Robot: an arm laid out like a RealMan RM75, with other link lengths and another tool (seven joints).
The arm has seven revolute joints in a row. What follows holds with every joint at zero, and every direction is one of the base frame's. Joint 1 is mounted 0.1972 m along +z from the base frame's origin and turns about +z. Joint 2 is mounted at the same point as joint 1 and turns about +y. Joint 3 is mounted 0.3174 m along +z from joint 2 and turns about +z. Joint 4 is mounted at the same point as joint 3 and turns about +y. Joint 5 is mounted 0.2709 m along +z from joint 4 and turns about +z. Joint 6 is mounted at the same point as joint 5 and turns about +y. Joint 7 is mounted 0.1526 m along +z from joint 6 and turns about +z. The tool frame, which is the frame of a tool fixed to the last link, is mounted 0.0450 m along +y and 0.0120 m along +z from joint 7; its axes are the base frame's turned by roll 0.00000, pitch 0.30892 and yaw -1.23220 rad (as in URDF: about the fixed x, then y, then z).
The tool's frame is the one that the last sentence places.
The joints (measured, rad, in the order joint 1, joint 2, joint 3, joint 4, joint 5, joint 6, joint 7), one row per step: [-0.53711 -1.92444 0.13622 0.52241 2.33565 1.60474 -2.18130]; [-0.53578 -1.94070 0.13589 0.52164 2.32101 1.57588 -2.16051]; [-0.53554 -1.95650 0.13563 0.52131 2.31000 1.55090 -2.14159]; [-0.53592 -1.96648 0.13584 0.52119 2.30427 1.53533 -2.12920]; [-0.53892 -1.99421 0.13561 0.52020 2.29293 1.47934 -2.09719]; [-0.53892 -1.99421 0.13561 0.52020 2.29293 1.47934 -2.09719]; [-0.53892 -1.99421 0.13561 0.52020 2.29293 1.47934 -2.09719]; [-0.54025 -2.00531 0.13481 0.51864 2.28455 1.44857 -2.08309]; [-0.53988 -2.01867 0.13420 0.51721 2.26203 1.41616 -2.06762]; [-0.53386 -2.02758 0.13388 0.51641 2.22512 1.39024 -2.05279]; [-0.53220 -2.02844 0.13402 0.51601 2.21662 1.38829 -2.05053]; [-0.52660 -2.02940 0.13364 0.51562 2.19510 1.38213 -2.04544]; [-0.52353 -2.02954 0.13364 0.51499 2.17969 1.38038 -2.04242]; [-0.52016 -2.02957 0.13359 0.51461 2.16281 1.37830 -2.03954]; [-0.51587 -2.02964 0.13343 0.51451 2.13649 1.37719 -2.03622]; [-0.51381 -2.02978 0.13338 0.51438 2.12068 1.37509 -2.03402]
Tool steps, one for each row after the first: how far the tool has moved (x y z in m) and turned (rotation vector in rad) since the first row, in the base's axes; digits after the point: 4 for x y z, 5 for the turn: [-0.0003 0.0017 -0.0077 0.02422 0.00579 0.00133]; [0.0000 0.0031 -0.0155 0.04300 0.01133 0.00175]; [0.0004 0.0040 -0.0206 0.05344 0.01601 0.00129]; [0.0003 0.0081 -0.0353 0.08349 0.03741 0.00987]; [0.0003 0.0081 -0.0353 0.08349 0.03741 0.00987]; [0.0003 0.0081 -0.0353 0.08349 0.03741 0.00987]; [-0.0004 0.0108 -0.0409 0.10218 0.04862 0.01838]; [-0.0007 0.0138 -0.0460 0.13161 0.05201 0.02899]; [-0.0024 0.0156 -0.0465 0.17146 0.04768 0.04225]; [-0.0026 0.0157 -0.0460 0.17892 0.04450 0.04375]; [-0.0042 0.0155 -0.0437 0.19972 0.03822 0.05055]; [-0.0047 0.0156 -0.0419 0.21326 0.03199 0.05309]; [-0.0053 0.0156 -0.0398 0.22836 0.02537 0.05632]; [-0.0057 0.0159 -0.0362 0.25115 0.01335 0.05975]; [-0.0059 0.0163 -0.0341 0.26536 0.00697 0.06222]
